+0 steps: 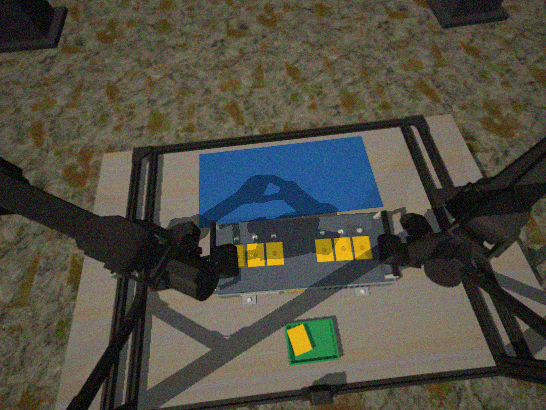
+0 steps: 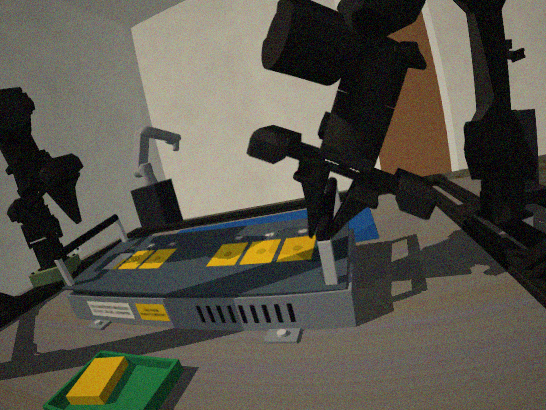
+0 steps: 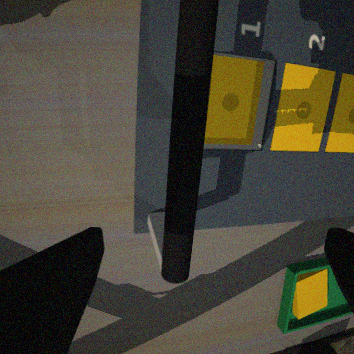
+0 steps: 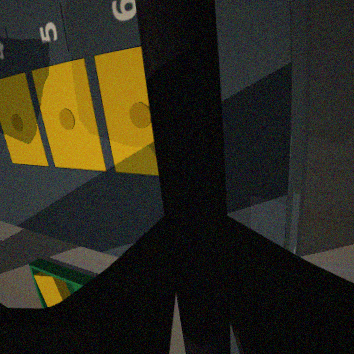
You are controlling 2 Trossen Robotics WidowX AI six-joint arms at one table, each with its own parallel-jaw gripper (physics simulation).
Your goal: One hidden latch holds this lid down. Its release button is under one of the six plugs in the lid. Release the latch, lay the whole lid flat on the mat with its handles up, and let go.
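Pixels of known places: left gripper, fingertip midpoint: (image 2: 67, 232) (image 3: 215, 239); right gripper, fingertip midpoint: (image 2: 318, 239) (image 4: 193, 225); left arm's base, link origin: (image 2: 54, 264); right arm's base, link origin: (image 1: 460, 210) (image 2: 503, 215).
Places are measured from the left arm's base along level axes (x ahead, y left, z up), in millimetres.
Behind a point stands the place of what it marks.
Note:
The grey lid (image 1: 300, 272) @[z 5, x 366, y -318 mm] (image 2: 231, 281) @[z 1, x 446, y -379 mm] (image 3: 246, 189) @[z 7, x 235, y -251 mm] (image 4: 88, 204) @[z 2, x 469, y -377 mm] sits on its box in front of the blue mat (image 1: 312, 171) @[z -51, x 599, y -69 mm] (image 2: 366, 225) @[z -51, x 717, y -218 mm]. It carries yellow plugs (image 1: 344, 249) @[z 8, x 496, y -334 mm] (image 4: 70, 116) @[z 9, x 499, y -332 mm]. Slot 1 (image 3: 233, 102) @[z 0, x 254, y -192 mm] is an open recess. My right gripper (image 1: 389, 246) (image 2: 324, 228) @[z 30, x 551, y -407 mm] (image 4: 193, 225) @[z 30, x 551, y -407 mm] is shut on the lid's right handle (image 2: 330, 195) @[z 68, x 585, y -383 mm] (image 4: 182, 105) @[z 68, x 587, y -379 mm]. My left gripper (image 1: 224, 260) (image 3: 215, 239) @[z 92, x 189, y -216 mm] is open, with the black left handle bar (image 1: 213, 240) @[z 81, x 224, y -147 mm] (image 3: 186, 140) @[z 76, x 199, y -182 mm] (image 2: 96, 229) @[z 75, x 220, y -162 mm] between its fingers, untouched.
A green tray (image 1: 324, 350) @[z -48, x 313, y -495 mm] (image 2: 149, 374) @[z -48, x 333, y -446 mm] (image 3: 291, 291) @[z -36, x 253, y -418 mm] holds a loose yellow plug (image 1: 299, 339) @[z -36, x 275, y -442 mm] (image 2: 96, 380) @[z -36, x 278, y -451 mm] (image 3: 310, 293) @[z -36, x 273, y -439 mm] near the front edge. A black frame (image 1: 279, 136) @[z -32, x 582, y 98 mm] rims the table. A black block with a grey arm (image 2: 155, 203) stands behind the box.

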